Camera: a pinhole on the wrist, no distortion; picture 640 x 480 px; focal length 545.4 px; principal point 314.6 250.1 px. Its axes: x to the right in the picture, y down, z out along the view. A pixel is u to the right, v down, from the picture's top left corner.
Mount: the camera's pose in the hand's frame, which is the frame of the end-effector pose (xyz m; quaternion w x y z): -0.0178 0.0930 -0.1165 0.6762 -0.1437 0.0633 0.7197
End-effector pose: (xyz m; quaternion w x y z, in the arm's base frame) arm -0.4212 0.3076 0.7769 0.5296 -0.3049 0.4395 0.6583
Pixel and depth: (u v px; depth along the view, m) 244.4 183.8 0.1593
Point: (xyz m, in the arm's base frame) -0.5304 0.3327 0.8408
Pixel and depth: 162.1 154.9 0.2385
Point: -0.5091 0.4221 0.8621
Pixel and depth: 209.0 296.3 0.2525
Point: -0.5081 0.3948 0.9233
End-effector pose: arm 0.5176 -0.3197 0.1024 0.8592 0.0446 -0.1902 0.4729
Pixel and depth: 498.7 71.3 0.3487
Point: 0.2256 -0.1586 0.2654
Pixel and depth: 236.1 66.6 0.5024
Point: 0.2984 -0.2500 0.4870
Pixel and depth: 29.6 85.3 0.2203
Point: 0.4500 -0.3048 0.2302
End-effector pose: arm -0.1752 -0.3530 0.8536 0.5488 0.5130 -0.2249 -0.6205
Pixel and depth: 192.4 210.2 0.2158
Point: -0.2215 -0.3913 0.9950
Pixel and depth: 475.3 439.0 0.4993
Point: -0.3075 -0.3112 1.3697
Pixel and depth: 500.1 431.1 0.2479
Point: -0.1612 -0.3265 1.1379
